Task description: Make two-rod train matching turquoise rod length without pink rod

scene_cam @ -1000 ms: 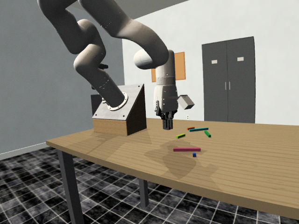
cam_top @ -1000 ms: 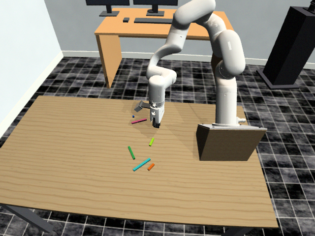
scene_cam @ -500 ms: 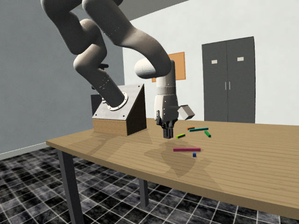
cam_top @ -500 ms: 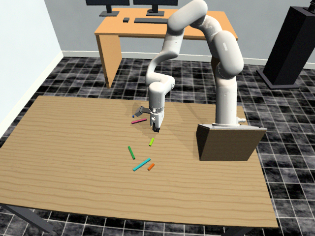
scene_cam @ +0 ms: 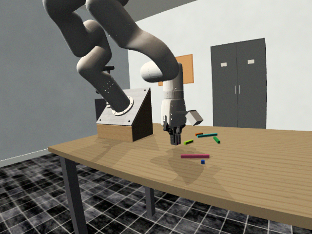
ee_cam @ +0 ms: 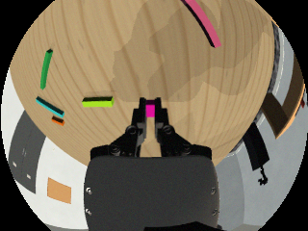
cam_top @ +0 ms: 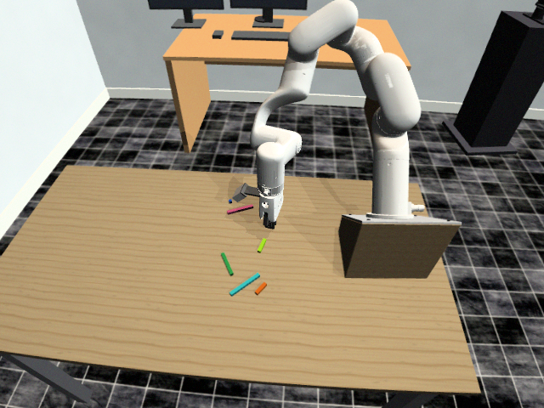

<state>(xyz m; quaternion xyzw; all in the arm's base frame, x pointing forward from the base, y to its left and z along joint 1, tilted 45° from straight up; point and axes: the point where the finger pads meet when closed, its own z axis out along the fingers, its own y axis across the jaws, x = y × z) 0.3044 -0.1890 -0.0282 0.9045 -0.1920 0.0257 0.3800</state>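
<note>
My hand is 20 mm above the magenta rod. The rest, counted from my hand: blue rod: 130 mm ahead, 130 mm to the right, 30 mm below; then lime rod: 30 mm ahead, 70 mm to the left, 30 mm below; then pink rod: 100 mm ahead, 90 mm to the right, 30 mm below.
</note>
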